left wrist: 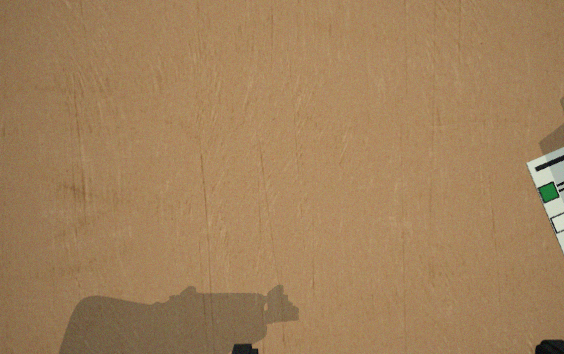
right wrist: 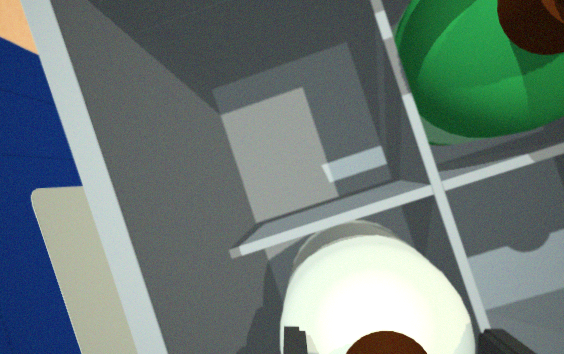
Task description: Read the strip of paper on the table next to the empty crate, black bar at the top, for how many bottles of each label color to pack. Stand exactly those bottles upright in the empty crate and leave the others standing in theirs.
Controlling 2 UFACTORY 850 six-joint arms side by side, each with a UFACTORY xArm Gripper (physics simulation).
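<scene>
In the left wrist view the paper strip (left wrist: 547, 170) is cut off at the right edge; a black bar, a green square with parts of two dark lines beside it and a white square show. In the right wrist view a white-label bottle (right wrist: 375, 285) stands in a compartment of the grey crate (right wrist: 90, 155). A green-label bottle (right wrist: 465, 75) stands in the compartment diagonally up and right. My right gripper (right wrist: 392, 345) is open, its fingers on either side of the white bottle's brown neck. My left gripper (left wrist: 397, 348) is open and empty above the table.
The upper-left compartment of the grey crate holds no bottle. Thin dividers (right wrist: 340, 217) separate the compartments. The blue crate's side (right wrist: 30, 120), with a beige panel (right wrist: 70, 240), is close to the grey crate's left wall. An arm's shadow lies on the table (left wrist: 300, 150).
</scene>
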